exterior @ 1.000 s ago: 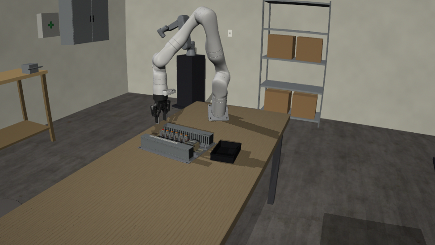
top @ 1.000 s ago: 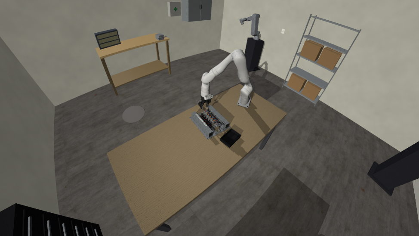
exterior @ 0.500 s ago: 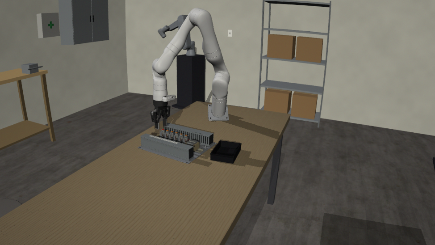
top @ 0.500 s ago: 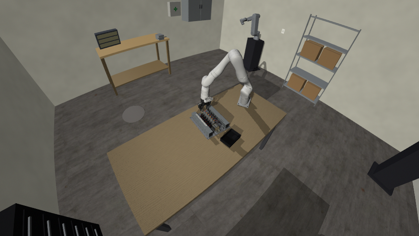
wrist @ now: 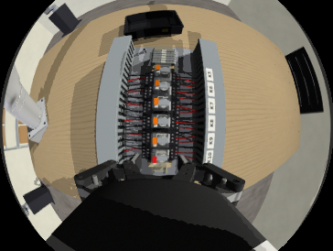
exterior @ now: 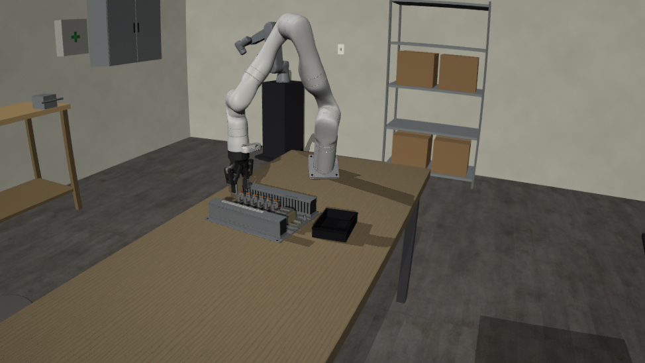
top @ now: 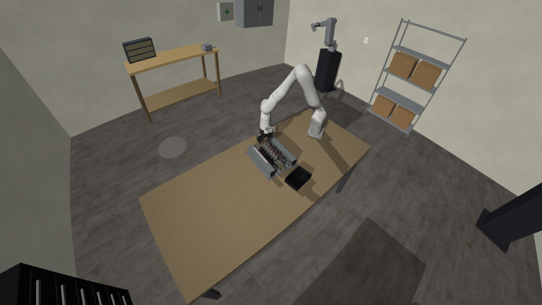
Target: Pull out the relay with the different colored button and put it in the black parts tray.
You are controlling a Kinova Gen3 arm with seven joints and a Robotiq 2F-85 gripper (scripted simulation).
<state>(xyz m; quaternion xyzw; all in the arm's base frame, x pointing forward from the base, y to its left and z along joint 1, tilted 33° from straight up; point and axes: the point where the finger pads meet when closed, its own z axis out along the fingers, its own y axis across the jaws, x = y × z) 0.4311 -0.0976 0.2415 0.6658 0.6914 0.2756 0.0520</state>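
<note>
Now: hand 40 mm above the relay. Also, from my hand: black parts tray 350 mm to the left, 80 mm behind, 70 mm below.
</note>
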